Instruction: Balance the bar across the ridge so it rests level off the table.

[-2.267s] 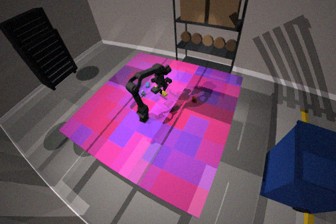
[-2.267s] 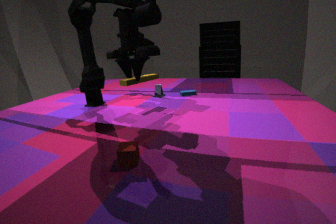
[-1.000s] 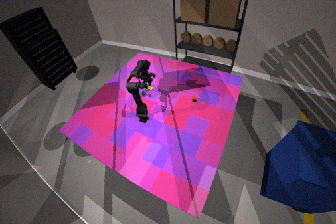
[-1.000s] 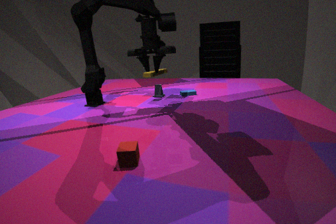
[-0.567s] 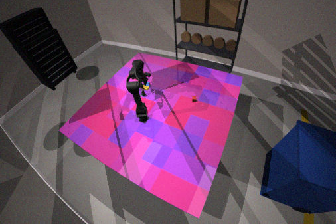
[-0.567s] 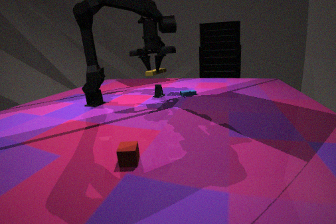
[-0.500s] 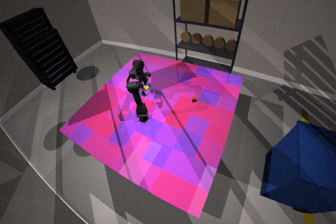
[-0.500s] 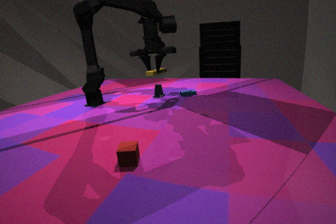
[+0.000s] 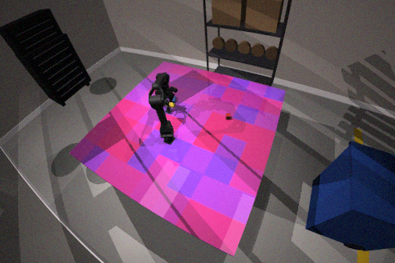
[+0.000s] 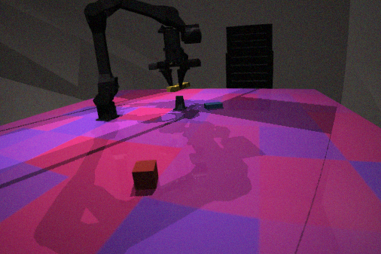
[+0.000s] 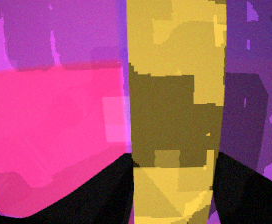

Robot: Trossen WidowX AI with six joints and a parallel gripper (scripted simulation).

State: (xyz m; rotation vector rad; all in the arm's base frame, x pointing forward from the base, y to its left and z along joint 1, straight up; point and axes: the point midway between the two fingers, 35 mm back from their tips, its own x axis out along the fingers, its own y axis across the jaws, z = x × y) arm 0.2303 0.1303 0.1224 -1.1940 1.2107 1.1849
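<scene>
Right now the small blue block is 120 mm ahead of my gripper tip, 80 mm below it and 60 mm to the left of it. From my gripper tip the other things lie so: red-orange cube (420 mm to the right, 120 mm ahead, 70 mm below); then yellow bar (30 mm to the left).
</scene>
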